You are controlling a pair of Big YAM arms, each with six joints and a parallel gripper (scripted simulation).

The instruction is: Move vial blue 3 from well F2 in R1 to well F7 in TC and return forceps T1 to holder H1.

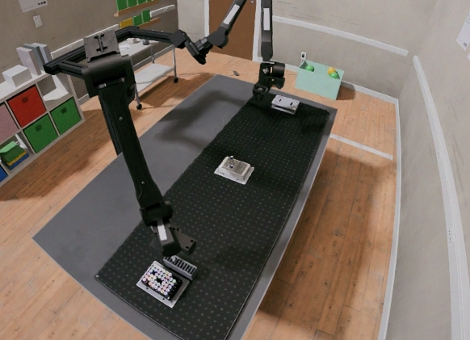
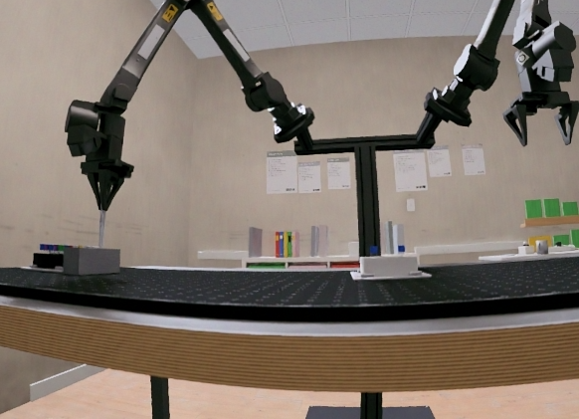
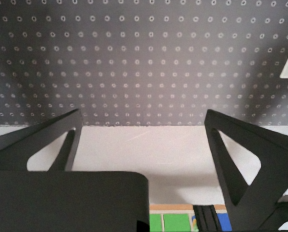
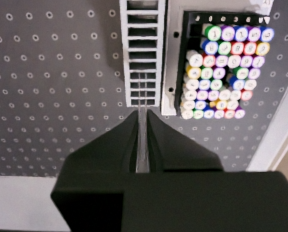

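Right now my right hand is 20 mm short of the grey holder H1 and 120 mm above it.
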